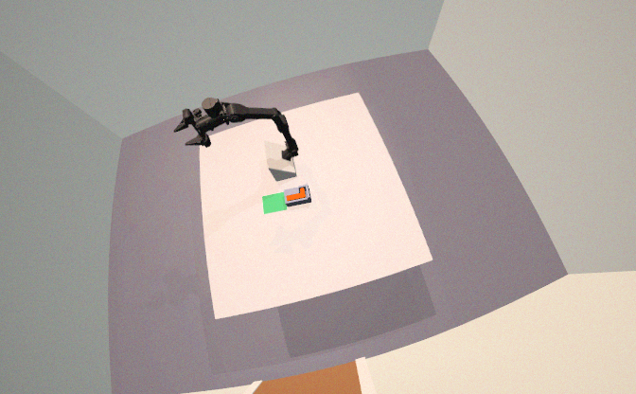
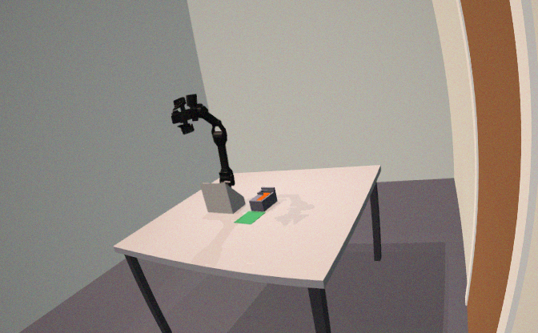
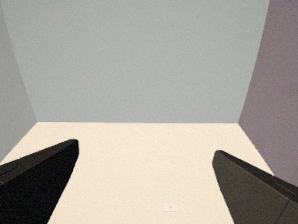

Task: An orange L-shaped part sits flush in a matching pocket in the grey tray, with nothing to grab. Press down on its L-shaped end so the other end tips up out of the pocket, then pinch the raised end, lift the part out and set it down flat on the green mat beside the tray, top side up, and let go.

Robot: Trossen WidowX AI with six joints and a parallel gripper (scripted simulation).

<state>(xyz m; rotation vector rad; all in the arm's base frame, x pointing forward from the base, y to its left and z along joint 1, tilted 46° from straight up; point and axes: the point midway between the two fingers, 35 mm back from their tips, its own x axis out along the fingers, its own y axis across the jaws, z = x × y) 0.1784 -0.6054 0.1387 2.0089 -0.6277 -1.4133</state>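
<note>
The orange L-shaped part is 11 cm ahead of my gripper tip, 40 cm to the left of it and 58 cm below it. The rest, counted from my gripper tip: green mat: 11 cm ahead, 24 cm to the left, 64 cm below.
</note>
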